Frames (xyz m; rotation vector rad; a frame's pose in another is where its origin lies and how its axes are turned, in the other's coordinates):
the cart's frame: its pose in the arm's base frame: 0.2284 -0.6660 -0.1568 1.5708 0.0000 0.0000
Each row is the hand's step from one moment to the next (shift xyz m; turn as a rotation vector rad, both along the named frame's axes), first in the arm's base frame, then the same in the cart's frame.
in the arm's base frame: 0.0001 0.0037 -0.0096 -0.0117 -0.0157 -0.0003
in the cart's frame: 0.0001 -0.0096 -0.0037 -0.0117 -0.0003 0.0157
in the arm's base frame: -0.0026 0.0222 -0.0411 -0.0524 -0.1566 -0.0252
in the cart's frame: -0.0026 -0.0411 -0.0222 -0.0524 -0.0252 0.1566
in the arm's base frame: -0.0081 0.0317 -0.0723 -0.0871 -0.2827 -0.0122
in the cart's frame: -0.0081 -0.0723 -0.0317 -0.0871 -0.0122 0.2827
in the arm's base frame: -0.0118 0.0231 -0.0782 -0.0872 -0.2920 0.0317
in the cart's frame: -0.0118 -0.0782 -0.0231 -0.0872 0.0317 0.2920
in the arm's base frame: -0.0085 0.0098 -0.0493 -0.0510 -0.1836 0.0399
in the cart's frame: -0.0085 -0.0493 -0.0098 -0.0510 0.0399 0.1836
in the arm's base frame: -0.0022 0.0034 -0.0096 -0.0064 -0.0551 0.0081
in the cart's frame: -0.0022 -0.0096 -0.0034 -0.0064 0.0081 0.0551
